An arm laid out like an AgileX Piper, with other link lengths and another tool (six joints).
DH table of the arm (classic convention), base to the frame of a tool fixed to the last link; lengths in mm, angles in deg. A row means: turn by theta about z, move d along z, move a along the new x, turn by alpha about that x. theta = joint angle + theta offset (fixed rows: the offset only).
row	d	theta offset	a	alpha
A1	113.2	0	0	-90
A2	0	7.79	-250.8	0
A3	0	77.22	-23.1	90
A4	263.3	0	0	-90
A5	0	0	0	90
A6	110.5	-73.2	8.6	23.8
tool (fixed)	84.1	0	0	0
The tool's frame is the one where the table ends.
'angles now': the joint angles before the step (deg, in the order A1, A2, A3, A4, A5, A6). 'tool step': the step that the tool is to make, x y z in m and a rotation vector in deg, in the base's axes. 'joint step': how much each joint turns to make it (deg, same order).
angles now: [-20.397 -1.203 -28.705 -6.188 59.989 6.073]
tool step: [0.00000 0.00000 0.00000 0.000 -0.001 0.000]
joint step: [0.000 -0.001 0.001 0.000 -0.001 0.001]
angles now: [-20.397 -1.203 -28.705 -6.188 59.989 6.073]
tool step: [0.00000 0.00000 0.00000 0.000 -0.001 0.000]
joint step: [0.000 -0.001 0.001 0.000 -0.001 0.001]
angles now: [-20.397 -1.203 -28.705 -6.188 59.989 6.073]
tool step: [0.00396 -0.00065 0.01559 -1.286 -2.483 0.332]
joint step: [-0.002 1.660 -1.489 0.002 -2.980 -0.173]
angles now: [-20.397 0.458 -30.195 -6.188 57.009 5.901]
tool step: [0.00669 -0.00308 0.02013 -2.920 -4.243 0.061]
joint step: [-0.001 1.662 -0.574 -0.974 -6.130 -0.057]
